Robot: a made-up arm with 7 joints. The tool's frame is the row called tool. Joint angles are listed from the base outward.
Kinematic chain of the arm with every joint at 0, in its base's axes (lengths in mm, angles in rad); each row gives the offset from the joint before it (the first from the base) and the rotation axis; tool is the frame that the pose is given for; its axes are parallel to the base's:
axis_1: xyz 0 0 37.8 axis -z
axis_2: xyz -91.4 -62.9 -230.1 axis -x
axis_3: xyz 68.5 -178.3 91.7 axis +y
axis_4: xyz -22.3 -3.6 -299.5 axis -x
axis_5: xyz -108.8 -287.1 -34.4 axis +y
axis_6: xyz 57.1 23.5 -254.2 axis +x
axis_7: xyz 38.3 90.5 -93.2 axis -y
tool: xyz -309 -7.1 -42.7
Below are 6 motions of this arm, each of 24 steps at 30 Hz.
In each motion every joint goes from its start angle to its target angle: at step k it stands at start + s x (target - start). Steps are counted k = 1, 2, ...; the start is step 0. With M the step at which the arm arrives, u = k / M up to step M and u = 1 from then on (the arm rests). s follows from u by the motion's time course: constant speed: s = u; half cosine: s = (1 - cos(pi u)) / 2; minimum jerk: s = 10 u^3 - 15 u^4 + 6 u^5.
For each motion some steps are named. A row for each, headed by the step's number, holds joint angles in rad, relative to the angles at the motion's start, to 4 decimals.
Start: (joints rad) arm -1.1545 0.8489 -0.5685 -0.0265 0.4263 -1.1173 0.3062
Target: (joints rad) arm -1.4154 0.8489 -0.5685 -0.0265 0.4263 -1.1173 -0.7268
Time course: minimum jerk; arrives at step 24
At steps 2, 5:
2: -0.0013 0.0000 0.0000 0.0000 0.0000 0.0000 -0.0053
5: -0.0168 0.0000 0.0000 0.0000 0.0000 0.0000 -0.0666

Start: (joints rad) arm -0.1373 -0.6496 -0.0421 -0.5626 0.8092 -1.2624 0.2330
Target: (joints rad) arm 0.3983 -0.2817 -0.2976 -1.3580 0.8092 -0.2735 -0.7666
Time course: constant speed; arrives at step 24
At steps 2, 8, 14, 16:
2: 0.0446 0.0307 -0.0213 -0.0663 0.0000 0.0824 -0.0833
8: 0.1785 0.1226 -0.0852 -0.2651 0.0000 0.3296 -0.3332
14: 0.3124 0.2146 -0.1490 -0.4640 0.0000 0.5769 -0.5831
16: 0.3571 0.2453 -0.1703 -0.5303 0.0000 0.6593 -0.6664

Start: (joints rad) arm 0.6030 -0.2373 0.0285 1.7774 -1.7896 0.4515 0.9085
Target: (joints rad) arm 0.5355 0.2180 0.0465 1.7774 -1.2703 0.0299 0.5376
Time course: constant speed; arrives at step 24
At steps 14, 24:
14: -0.0394 0.2656 0.0105 0.0000 0.3029 -0.2459 -0.2164
24: -0.0675 0.4553 0.0180 0.0000 0.5193 -0.4216 -0.3709

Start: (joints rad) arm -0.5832 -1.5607 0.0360 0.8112 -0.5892 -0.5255 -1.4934
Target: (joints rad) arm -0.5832 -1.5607 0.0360 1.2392 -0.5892 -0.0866 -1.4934
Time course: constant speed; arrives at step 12
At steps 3, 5, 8, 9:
3: 0.0000 0.0000 0.0000 0.1070 0.0000 0.1097 0.0000
5: 0.0000 0.0000 0.0000 0.1783 0.0000 0.1829 0.0000
8: 0.0000 0.0000 0.0000 0.2853 0.0000 0.2926 0.0000
9: 0.0000 0.0000 0.0000 0.3210 0.0000 0.3292 0.0000

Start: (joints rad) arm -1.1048 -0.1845 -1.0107 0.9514 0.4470 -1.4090 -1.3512
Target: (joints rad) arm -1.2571 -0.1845 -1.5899 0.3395 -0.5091 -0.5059 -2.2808
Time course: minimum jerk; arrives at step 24
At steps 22, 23, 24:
22: -0.1515 0.0000 -0.5763 -0.6088 -0.9512 0.8985 -0.9249
23: -0.1522 0.0000 -0.5788 -0.6115 -0.9555 0.9025 -0.9290
24: -0.1523 0.0000 -0.5792 -0.6119 -0.9561 0.9031 -0.9296

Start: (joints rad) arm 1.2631 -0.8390 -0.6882 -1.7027 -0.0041 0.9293 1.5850
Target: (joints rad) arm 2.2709 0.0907 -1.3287 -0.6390 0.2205 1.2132 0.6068
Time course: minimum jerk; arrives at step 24
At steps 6, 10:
6: 0.1043 0.0962 -0.0663 0.1101 0.0232 0.0294 -0.1013
10: 0.3493 0.3223 -0.2220 0.3687 0.0779 0.0984 -0.3391

